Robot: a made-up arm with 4 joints. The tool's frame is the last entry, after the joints. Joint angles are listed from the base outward. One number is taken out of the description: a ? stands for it. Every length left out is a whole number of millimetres.
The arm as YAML. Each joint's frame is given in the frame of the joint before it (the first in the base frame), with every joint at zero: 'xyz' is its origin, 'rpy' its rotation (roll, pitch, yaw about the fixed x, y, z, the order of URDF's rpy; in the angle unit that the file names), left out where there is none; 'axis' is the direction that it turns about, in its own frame. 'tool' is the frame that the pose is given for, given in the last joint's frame.
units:
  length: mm
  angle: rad
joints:
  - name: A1
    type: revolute
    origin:
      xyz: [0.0, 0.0, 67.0]
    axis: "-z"
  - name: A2
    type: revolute
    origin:
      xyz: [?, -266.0, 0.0]
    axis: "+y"
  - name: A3
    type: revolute
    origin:
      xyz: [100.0, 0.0, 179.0]
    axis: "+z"
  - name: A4
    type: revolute
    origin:
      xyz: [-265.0, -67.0, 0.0]
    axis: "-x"
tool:
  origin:
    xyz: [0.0, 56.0, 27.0]
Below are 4 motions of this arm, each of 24 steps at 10 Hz.
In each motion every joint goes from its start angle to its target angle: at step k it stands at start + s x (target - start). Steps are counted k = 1, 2, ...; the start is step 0. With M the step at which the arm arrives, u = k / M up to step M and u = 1 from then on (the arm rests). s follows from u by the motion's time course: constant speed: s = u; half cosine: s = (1 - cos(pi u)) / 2; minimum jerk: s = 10 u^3 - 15 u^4 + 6 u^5.
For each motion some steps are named. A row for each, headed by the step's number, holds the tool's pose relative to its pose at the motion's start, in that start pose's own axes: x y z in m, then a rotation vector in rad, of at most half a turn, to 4 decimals.
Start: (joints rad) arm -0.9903 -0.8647 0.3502 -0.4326
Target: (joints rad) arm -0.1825 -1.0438 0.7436 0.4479
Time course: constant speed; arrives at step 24
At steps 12, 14, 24:
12: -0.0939 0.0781 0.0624 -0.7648 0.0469 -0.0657
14: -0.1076 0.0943 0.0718 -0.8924 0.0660 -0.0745
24: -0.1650 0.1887 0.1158 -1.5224 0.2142 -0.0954

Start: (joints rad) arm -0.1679 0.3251 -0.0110 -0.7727
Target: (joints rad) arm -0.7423 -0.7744 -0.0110 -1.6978
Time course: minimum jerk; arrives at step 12
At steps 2, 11, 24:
2: -0.0032 -0.0022 -0.0033 0.0271 -0.0137 0.0414
11: 0.0796 -0.1692 -0.1324 0.9439 0.2095 1.2482
24: 0.0810 -0.1700 -0.1334 0.9492 0.2137 1.2544

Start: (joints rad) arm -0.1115 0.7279 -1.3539 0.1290
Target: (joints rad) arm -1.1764 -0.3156 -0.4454 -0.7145
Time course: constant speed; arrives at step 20
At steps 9, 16, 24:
9: -0.0895 -0.1728 -0.0544 0.6856 -0.3609 0.8627
16: -0.0166 -0.2238 -0.1178 1.0471 -0.3927 1.7073
24: 0.0422 -0.1919 -0.1299 1.1490 -0.2921 2.2322

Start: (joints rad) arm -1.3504 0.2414 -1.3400 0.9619
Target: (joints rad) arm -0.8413 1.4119 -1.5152 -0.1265
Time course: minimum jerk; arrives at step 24
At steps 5, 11, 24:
5: 0.0119 0.0069 0.0115 -0.0014 0.0497 -0.0052
11: 0.0941 0.0605 0.0489 -0.0086 0.3188 -0.0655
24: 0.2329 0.1698 -0.0083 -0.0445 0.6846 -0.2341

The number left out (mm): 220.0
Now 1 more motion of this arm.
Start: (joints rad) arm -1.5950 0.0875 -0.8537 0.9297
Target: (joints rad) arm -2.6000 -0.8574 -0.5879 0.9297
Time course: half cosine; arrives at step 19
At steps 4, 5, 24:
4: -0.0148 0.0051 -0.0079 0.0714 -0.1489 0.0244
5: -0.0212 0.0083 -0.0132 0.1113 -0.2265 0.0395
24: -0.0287 0.1282 -0.0901 0.8841 -1.2079 0.4031

